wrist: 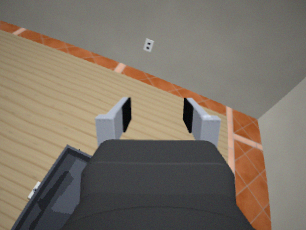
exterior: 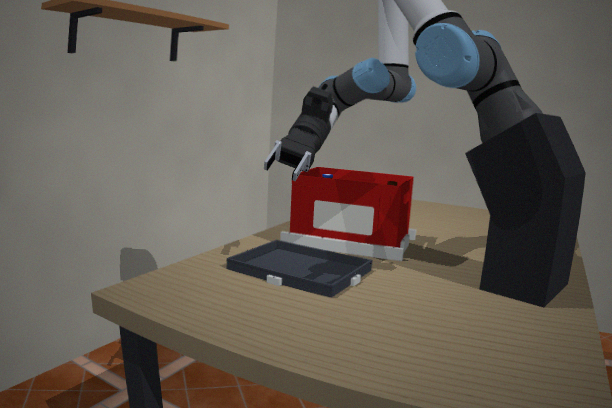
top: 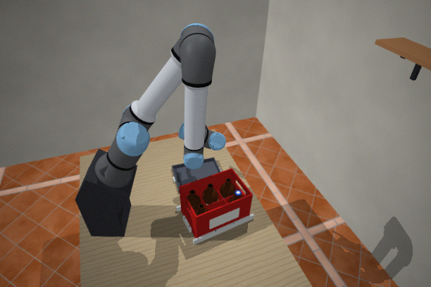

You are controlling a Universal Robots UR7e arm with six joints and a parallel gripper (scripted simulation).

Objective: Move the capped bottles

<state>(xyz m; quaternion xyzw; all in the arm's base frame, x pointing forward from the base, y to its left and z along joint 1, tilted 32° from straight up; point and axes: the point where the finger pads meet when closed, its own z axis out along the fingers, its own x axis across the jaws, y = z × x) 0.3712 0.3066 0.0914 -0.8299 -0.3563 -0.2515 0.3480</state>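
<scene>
The red crate lies 350 mm to the right of my hand, 150 mm below it and 30 mm ahead of it. Round my hand: dark grey tray 220 mm below, 80 mm to the right.
</scene>
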